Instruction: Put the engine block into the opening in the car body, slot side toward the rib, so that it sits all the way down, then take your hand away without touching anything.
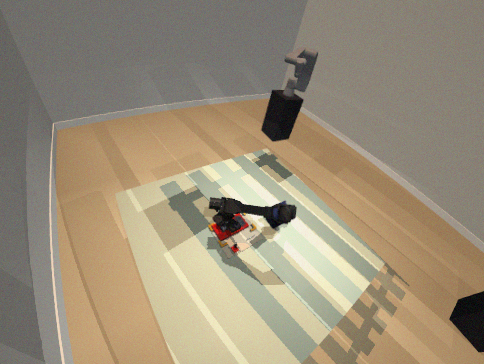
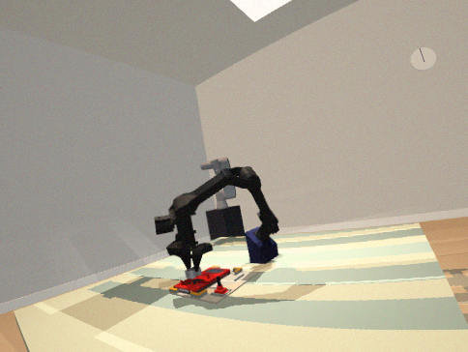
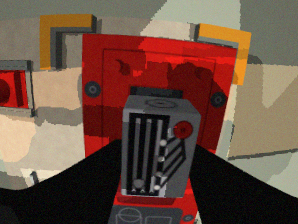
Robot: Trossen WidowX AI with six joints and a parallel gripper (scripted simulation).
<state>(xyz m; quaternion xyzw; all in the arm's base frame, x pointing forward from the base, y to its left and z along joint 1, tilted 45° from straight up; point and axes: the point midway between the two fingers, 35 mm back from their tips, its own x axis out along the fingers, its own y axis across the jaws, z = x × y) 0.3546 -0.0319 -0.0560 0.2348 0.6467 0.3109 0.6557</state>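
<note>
Right now the grey engine block is 1 cm below my gripper tip.
</note>
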